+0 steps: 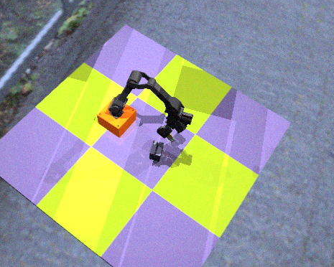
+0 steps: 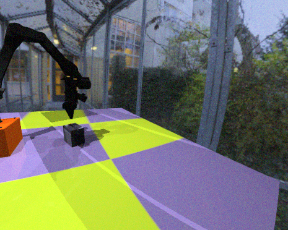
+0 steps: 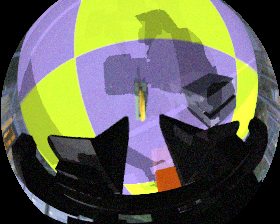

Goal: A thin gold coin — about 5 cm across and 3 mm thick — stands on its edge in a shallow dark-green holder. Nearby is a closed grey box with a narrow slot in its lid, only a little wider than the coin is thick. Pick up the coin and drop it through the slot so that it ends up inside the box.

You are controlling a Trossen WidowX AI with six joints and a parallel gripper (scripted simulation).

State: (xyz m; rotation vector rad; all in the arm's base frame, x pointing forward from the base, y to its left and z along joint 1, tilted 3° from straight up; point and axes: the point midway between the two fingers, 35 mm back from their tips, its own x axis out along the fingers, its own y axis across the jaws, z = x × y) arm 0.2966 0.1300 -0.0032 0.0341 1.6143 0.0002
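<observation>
Now: gripper tip 5 cm above the thin gold coin.
</observation>
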